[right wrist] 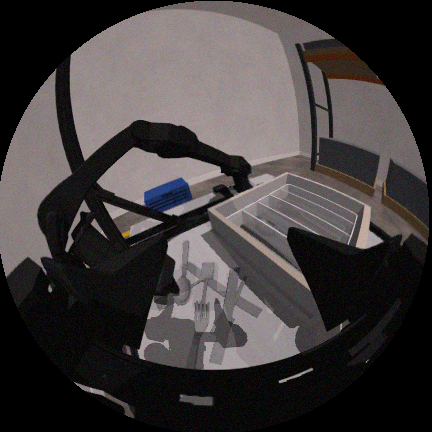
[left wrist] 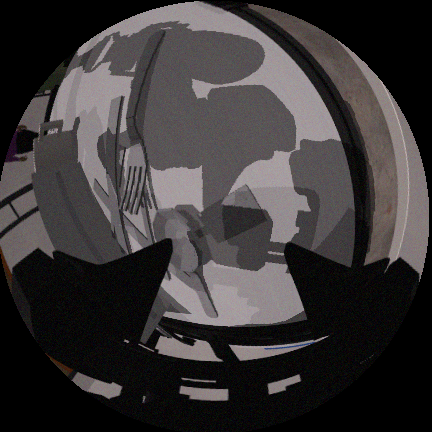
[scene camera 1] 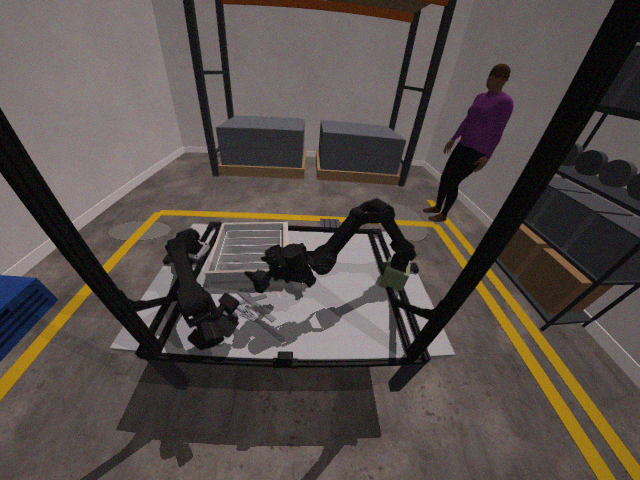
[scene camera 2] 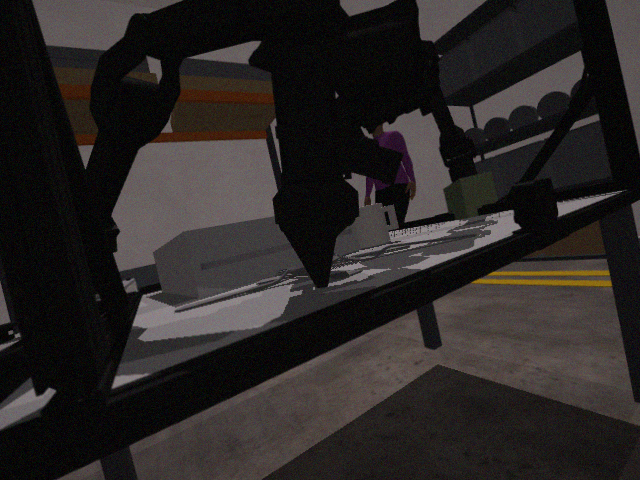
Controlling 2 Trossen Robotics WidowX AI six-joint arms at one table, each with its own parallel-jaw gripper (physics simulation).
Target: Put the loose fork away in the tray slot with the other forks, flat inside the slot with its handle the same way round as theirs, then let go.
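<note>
The loose fork (scene camera 1: 268,329) (left wrist: 145,85) (right wrist: 201,322) lies on the table among other cutlery, tines toward the pile. The pale divided tray (scene camera 1: 232,281) (scene camera 2: 227,253) (left wrist: 65,200) (right wrist: 255,265) stands behind it. Dark utensils show in its near slot; I cannot tell which slot holds forks. My left gripper (scene camera 1: 232,320) (left wrist: 230,247) is open and empty, pointing down low over the table beside the cutlery. A spoon lies near one finger in the left wrist view. My right gripper (scene camera 1: 256,264) (right wrist: 228,237) is open and empty, above the tray's front right area.
The spoon (left wrist: 185,245) (right wrist: 184,287) and several crossing utensils lie close to the fork. A grey thing with a loop (scene camera 2: 372,224) stands at the tray's end. A green block (scene camera 1: 395,276) (scene camera 2: 470,195) is by the right arm's base. A person (scene camera 1: 485,121) stands beyond the table.
</note>
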